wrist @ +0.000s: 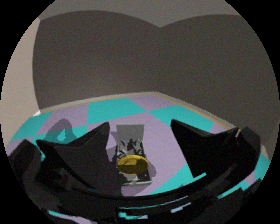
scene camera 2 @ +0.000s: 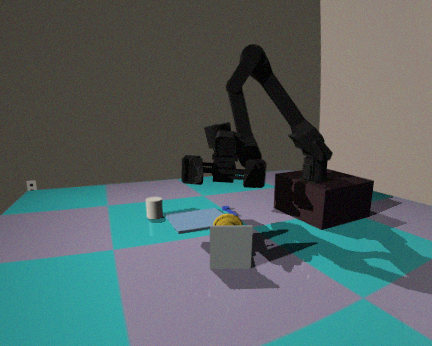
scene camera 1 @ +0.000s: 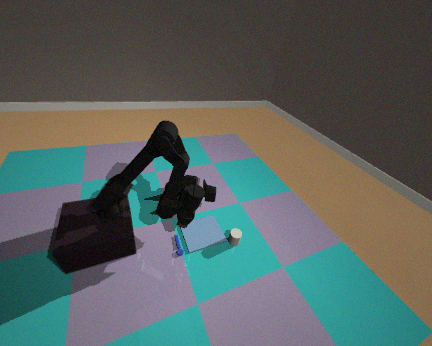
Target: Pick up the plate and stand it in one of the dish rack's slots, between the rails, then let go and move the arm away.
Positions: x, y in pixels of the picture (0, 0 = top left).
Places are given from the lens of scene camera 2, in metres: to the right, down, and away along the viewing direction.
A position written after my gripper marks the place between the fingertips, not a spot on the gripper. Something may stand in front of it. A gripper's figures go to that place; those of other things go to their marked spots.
my gripper (scene camera 2: 223, 180): 0.01, 0.02, 0.52
light blue mat (scene camera 2: 183, 222): -0.08, 0.12, 0.66
